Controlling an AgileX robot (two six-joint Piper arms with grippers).
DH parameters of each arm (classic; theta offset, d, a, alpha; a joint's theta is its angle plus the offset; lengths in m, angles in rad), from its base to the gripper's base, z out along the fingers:
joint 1: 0 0.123 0 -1.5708
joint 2: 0.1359 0 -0.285 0
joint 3: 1.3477 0 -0.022 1.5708
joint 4: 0 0.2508 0 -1.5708
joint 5: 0 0 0.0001 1.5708
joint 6: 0 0.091 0 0
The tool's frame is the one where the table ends.
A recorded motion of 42 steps. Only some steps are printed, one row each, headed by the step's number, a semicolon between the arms.
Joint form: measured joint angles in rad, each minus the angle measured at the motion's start. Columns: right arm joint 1, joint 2, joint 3, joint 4, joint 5, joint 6; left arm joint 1, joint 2, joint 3, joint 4, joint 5, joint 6.
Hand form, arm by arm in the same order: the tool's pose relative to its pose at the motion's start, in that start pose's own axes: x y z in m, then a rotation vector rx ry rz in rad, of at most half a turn. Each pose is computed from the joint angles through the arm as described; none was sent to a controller.
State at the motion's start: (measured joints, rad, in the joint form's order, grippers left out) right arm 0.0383 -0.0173 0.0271 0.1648 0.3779 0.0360; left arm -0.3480 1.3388 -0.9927 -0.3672 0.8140 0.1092
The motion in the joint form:
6: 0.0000 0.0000 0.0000 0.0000 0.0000 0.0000; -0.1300 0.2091 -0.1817 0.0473 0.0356 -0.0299
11: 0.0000 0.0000 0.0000 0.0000 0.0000 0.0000; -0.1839 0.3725 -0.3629 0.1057 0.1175 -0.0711
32: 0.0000 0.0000 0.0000 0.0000 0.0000 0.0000; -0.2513 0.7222 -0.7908 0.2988 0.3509 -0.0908
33: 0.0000 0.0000 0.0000 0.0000 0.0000 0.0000; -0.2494 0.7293 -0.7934 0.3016 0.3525 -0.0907
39: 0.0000 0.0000 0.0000 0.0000 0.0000 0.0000; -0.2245 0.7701 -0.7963 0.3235 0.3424 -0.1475
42: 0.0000 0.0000 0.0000 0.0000 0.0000 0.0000; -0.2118 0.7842 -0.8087 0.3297 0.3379 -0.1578
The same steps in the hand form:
6: 0.0000 0.0000 0.0000 0.0000 0.0000 0.0000; -0.0308 -0.0337 0.0424 0.0221 0.1018 0.1059
11: 0.0000 0.0000 0.0000 0.0000 0.0000 0.0000; -0.0560 -0.0519 0.0725 0.0026 0.1812 0.1551
32: 0.0000 0.0000 0.0000 0.0000 0.0000 0.0000; -0.1007 -0.0713 0.1407 -0.1338 0.3399 0.3194
33: 0.0000 0.0000 0.0000 0.0000 0.0000 0.0000; -0.1007 -0.0698 0.1431 -0.1379 0.3453 0.3187
39: 0.0000 0.0000 0.0000 0.0000 0.0000 0.0000; -0.1017 -0.0541 0.1586 -0.1802 0.3611 0.2481
42: 0.0000 0.0000 0.0000 0.0000 0.0000 0.0000; -0.1051 -0.0481 0.1619 -0.1910 0.3546 0.2297

